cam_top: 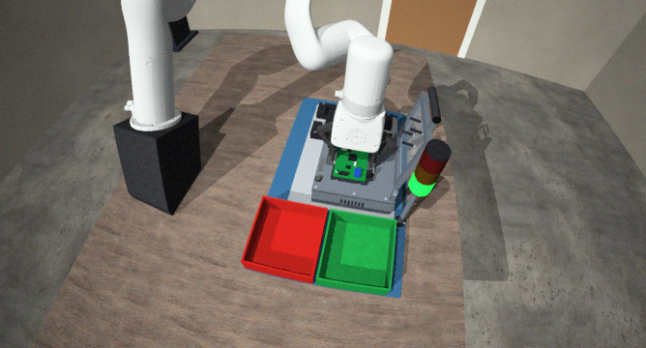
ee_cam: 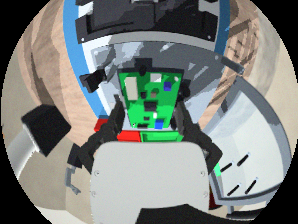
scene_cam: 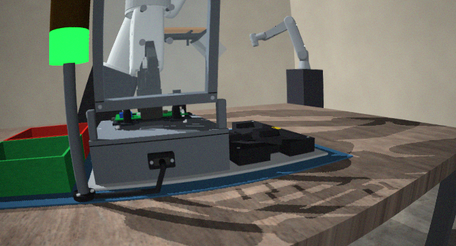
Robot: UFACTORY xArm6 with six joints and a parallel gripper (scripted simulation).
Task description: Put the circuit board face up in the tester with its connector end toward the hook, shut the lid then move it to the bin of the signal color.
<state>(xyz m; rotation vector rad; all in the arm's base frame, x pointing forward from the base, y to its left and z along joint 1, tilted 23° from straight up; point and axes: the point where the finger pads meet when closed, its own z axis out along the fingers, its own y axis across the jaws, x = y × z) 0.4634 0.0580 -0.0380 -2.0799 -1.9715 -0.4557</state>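
My gripper is now 10 mm above the green circuit board. From my hand the other things lie so: plate: 10 mm to the left, 10 mm below, 10 mm ahead; clear lid: 120 mm ahead, 100 mm above; green bin: 200 mm to the right, 70 mm below, 40 mm ahead.
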